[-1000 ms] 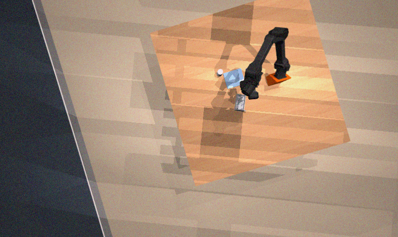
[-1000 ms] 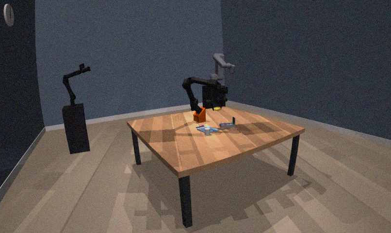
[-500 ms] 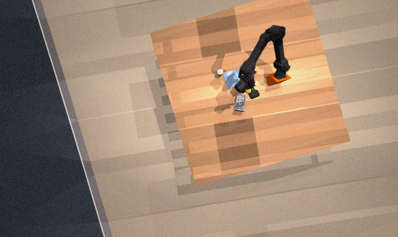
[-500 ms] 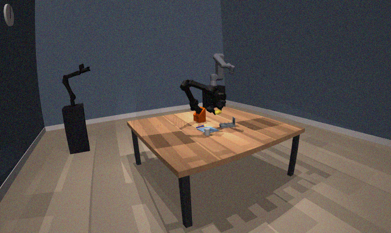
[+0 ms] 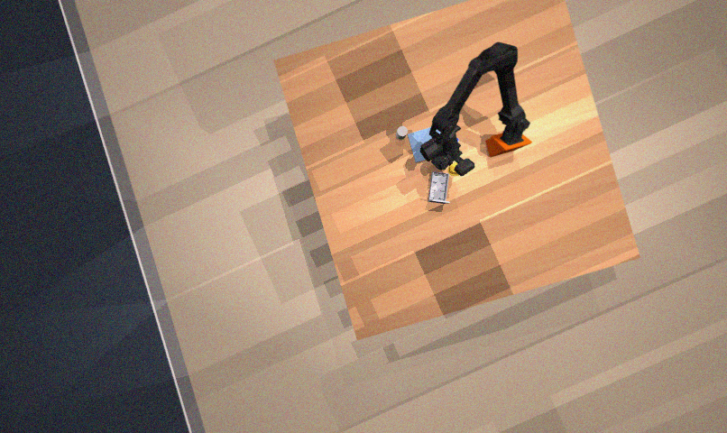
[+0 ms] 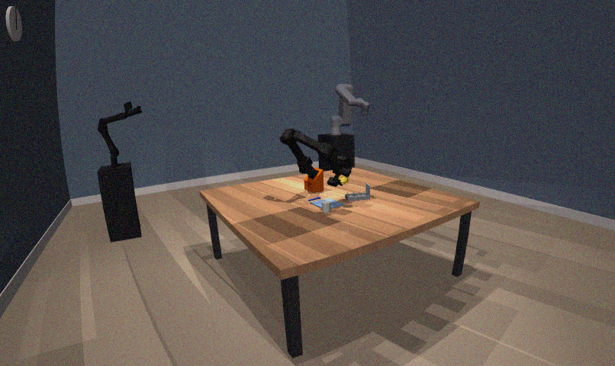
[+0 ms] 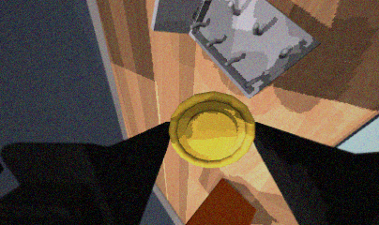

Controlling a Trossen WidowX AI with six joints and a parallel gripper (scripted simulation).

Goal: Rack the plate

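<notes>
Now: the grey dish rack 70 mm below my gripper tip, 60 mm ahead of it and 40 mm to the left of it. Also, from my gripper tip: small yellow plate 10 mm above; then grey cup 230 mm to the right, 150 mm ahead, 70 mm below; then blue spoon 160 mm to the right, 90 mm below, 70 mm behind.
</notes>
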